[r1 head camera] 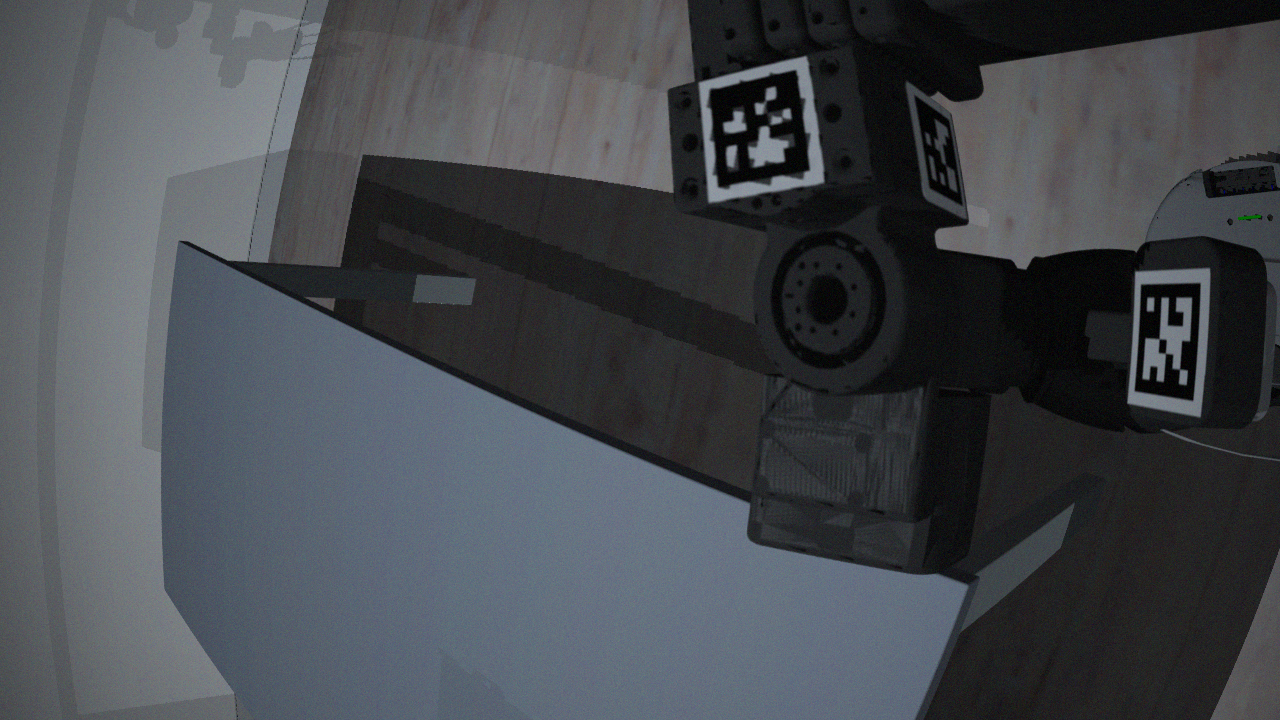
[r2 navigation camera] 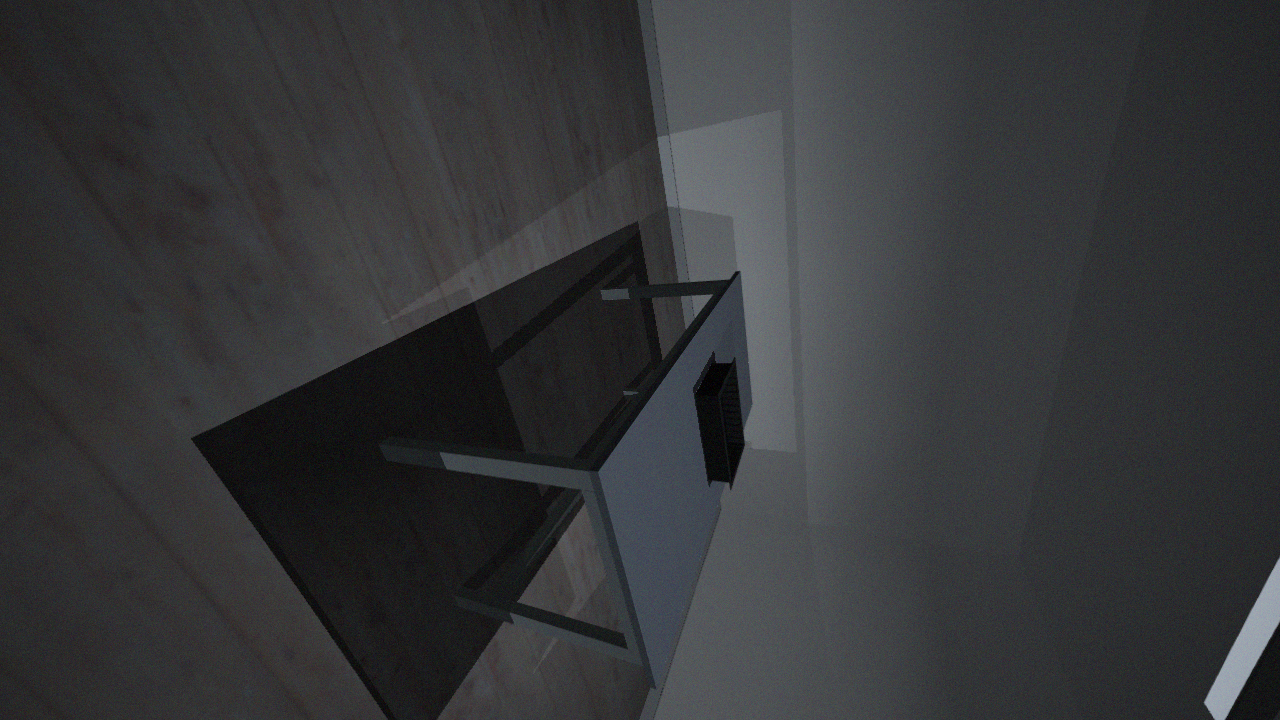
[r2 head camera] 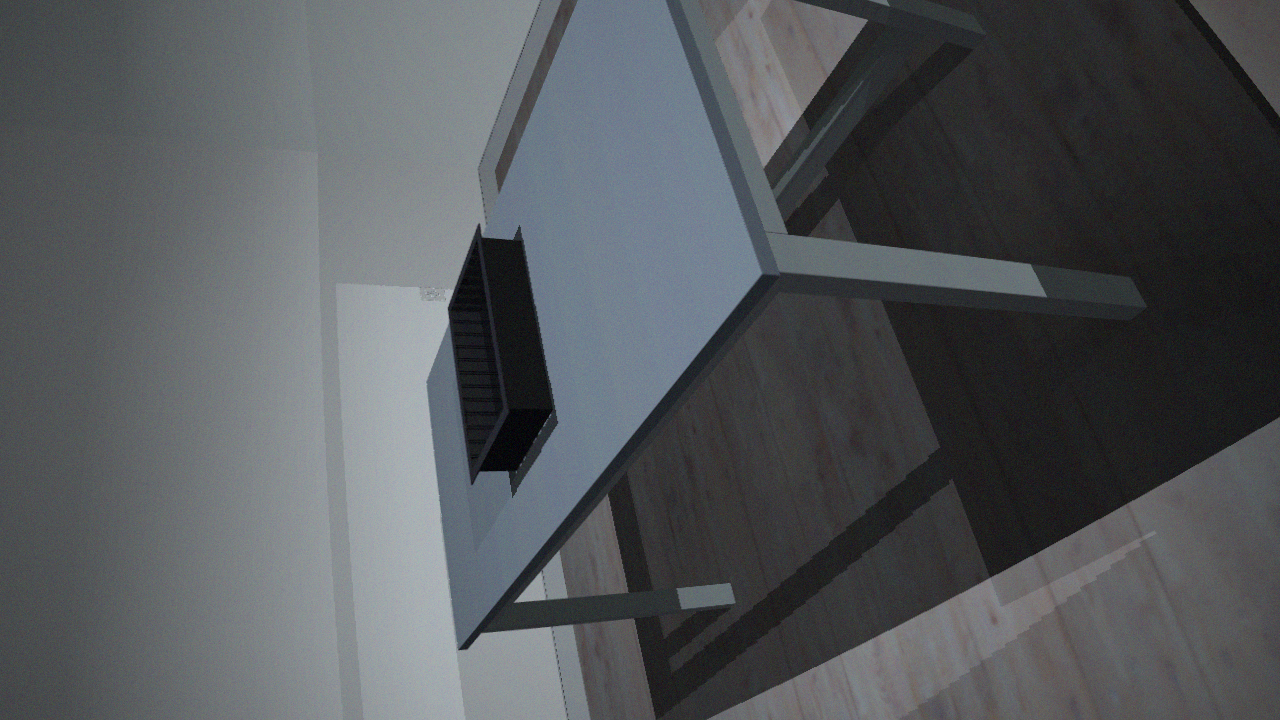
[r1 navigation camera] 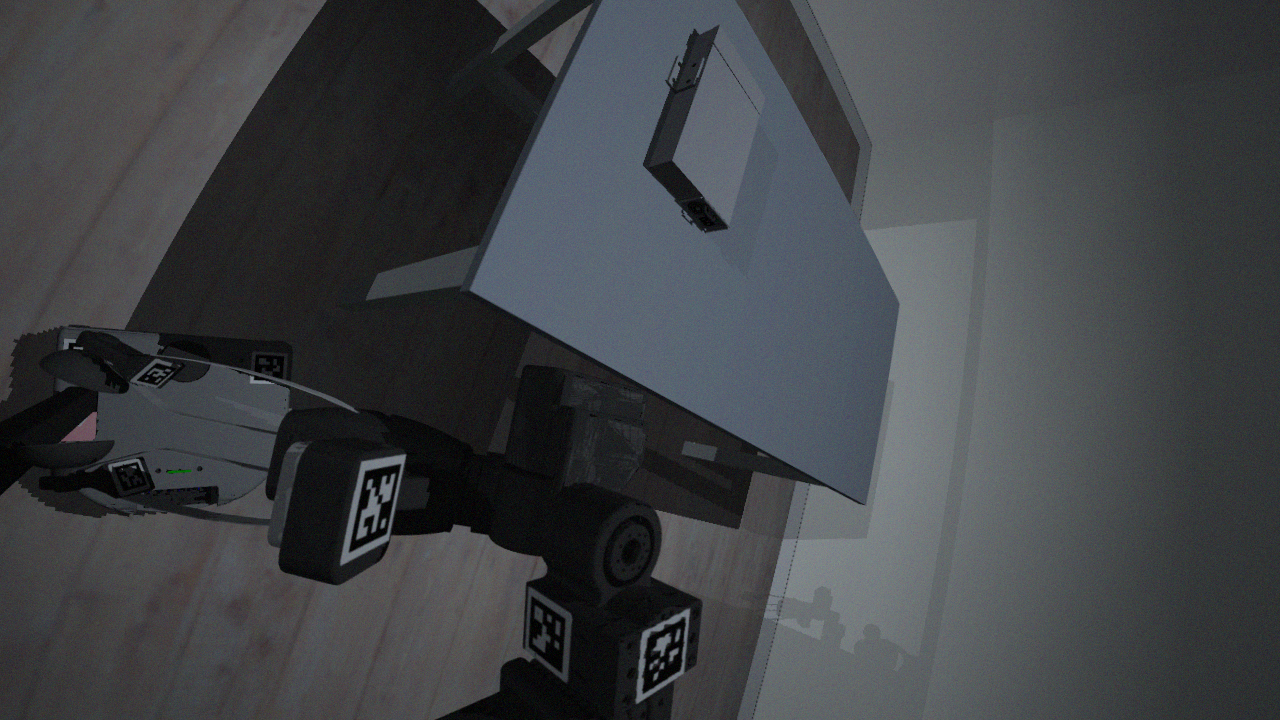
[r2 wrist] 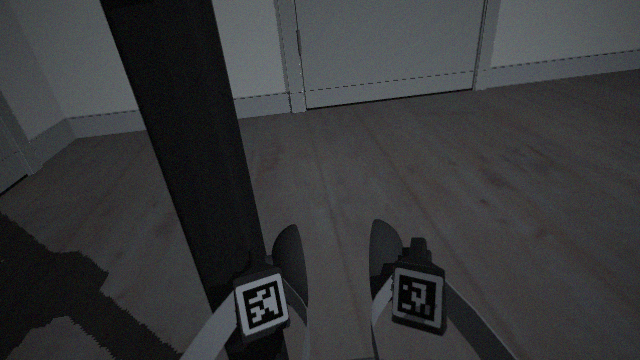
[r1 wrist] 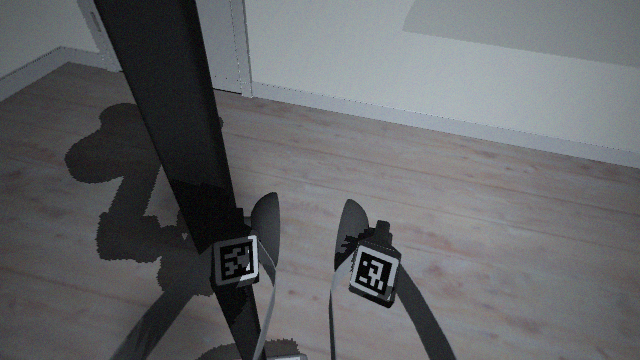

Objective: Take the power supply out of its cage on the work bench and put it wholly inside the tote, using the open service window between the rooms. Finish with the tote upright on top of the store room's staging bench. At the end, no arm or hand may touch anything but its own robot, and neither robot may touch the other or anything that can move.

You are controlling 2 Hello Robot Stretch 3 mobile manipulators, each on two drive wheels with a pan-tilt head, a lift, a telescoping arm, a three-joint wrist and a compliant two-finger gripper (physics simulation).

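The power supply [r1 navigation camera: 703, 215] shows as a dark end with a fan and handle in the flat grey cage [r1 navigation camera: 721, 129], which lies on the work bench [r1 head camera: 447, 447] [r1 navigation camera: 796, 322]. The r1 gripper [r1 navigation camera: 76, 411] [r1 wrist: 307, 230] is open and empty, over its own base and away from the cage. The black tote [r2 head camera: 519, 331] [r2 navigation camera: 714, 429] stands upright on the staging bench [r2 head camera: 617, 223] [r2 navigation camera: 662, 528]; its inside is partly hidden. The r2 gripper [r2 wrist: 337, 260] is open and empty, in front of its mast, with floor beyond. The service window cannot be made out.
The r1 wrist [r1 head camera: 827, 300] [r1 navigation camera: 617, 537] overlaps the work bench's edge in the head view; contact cannot be told. Dark masts [r1 wrist: 170, 100] [r2 wrist: 190, 150] stand beside the grippers. A closed door [r2 wrist: 390, 45] is in the wall beyond r2. Bench legs [r2 head camera: 913, 268] reach the floor.
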